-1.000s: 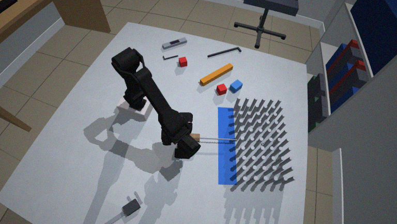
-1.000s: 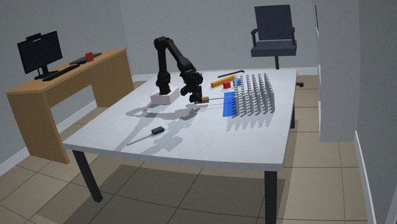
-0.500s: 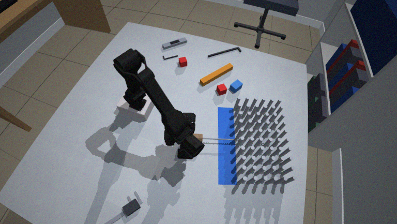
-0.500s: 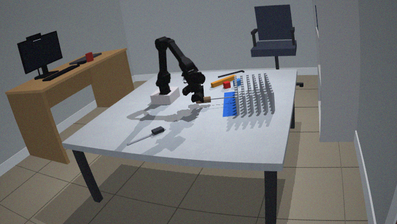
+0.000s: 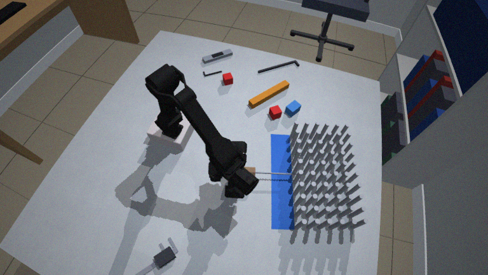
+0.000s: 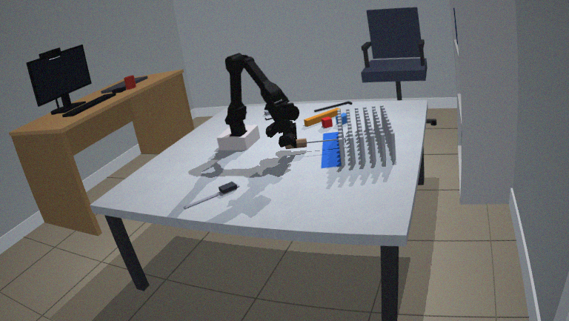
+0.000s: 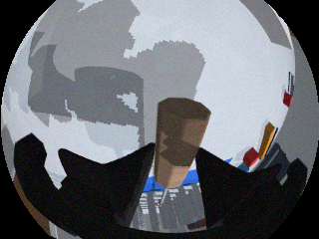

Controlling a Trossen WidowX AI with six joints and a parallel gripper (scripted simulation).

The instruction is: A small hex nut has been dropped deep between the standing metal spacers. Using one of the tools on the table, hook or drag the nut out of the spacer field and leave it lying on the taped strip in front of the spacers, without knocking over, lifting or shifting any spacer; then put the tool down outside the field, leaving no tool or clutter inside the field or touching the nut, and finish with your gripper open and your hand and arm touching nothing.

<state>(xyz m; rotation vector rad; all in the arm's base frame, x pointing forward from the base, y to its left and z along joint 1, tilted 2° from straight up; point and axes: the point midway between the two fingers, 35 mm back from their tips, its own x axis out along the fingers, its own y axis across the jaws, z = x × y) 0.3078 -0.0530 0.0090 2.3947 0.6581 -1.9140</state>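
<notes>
Now: the taped strip 140 mm ahead of my gripper tip, 50 mm to the left of it and 40 mm below it. Round my gripper tip: orange bar 30 mm behind, 410 mm to the left, 20 mm below; blue cube 90 mm ahead, 370 mm to the left, 20 mm below; wire hook tool 100 mm ahead, 40 mm to the left.
</notes>
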